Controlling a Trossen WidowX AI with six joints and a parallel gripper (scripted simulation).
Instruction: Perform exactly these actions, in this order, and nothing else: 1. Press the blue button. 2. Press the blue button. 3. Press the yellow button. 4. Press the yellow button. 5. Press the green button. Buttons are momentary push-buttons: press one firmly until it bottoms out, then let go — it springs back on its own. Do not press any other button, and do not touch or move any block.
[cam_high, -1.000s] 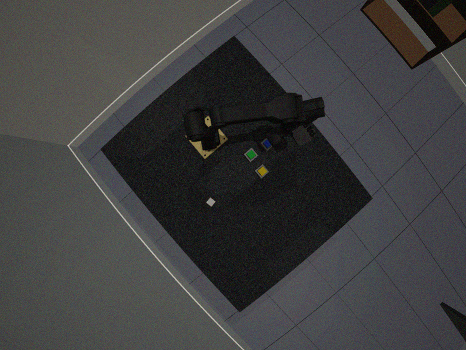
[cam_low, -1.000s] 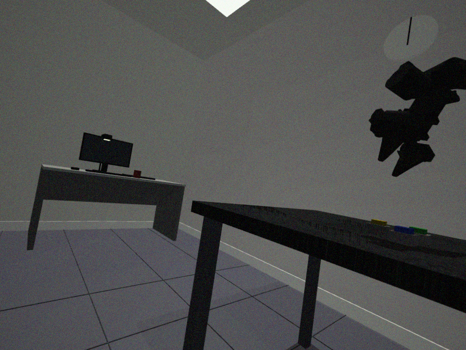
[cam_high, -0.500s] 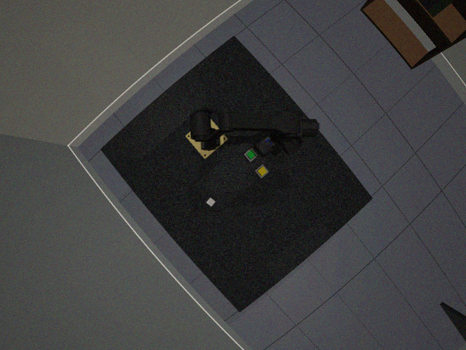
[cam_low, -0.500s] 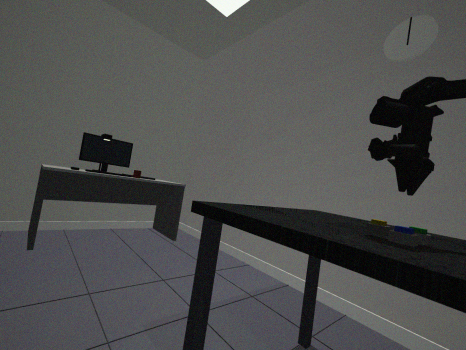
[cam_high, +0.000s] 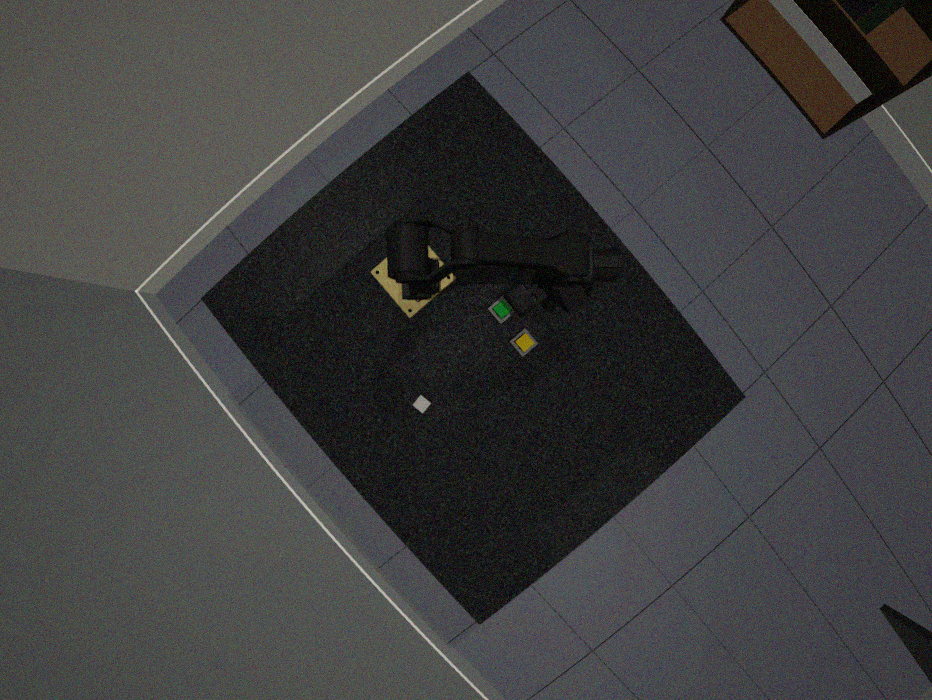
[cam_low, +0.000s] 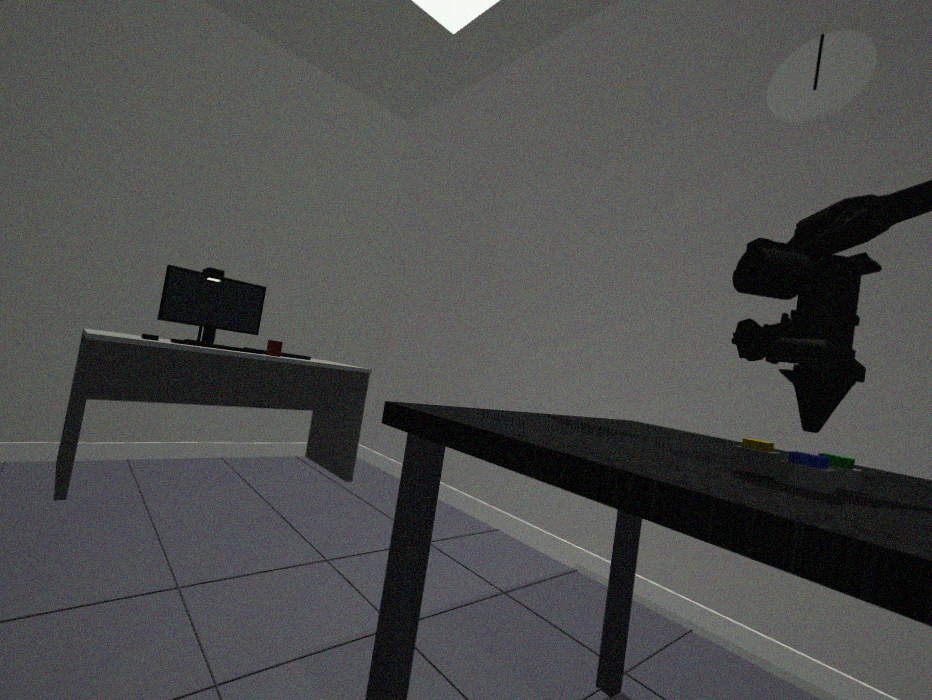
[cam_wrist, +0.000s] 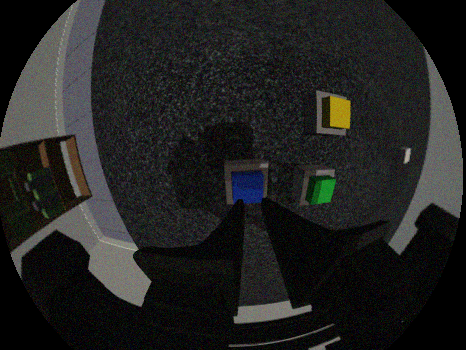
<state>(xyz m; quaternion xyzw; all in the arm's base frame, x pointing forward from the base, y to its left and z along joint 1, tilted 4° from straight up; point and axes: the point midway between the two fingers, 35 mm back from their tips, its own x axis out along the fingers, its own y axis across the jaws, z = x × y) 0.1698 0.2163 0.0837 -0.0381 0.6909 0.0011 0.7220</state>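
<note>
My gripper tip is now 3 cm above the blue button. Round my gripper tip: yellow button (9 cm ahead, 10 cm to the right, 3 cm below); green button (1 cm behind, 10 cm to the right, 3 cm below); small white block (6 cm ahead, 38 cm to the right, 6 cm below).
</note>
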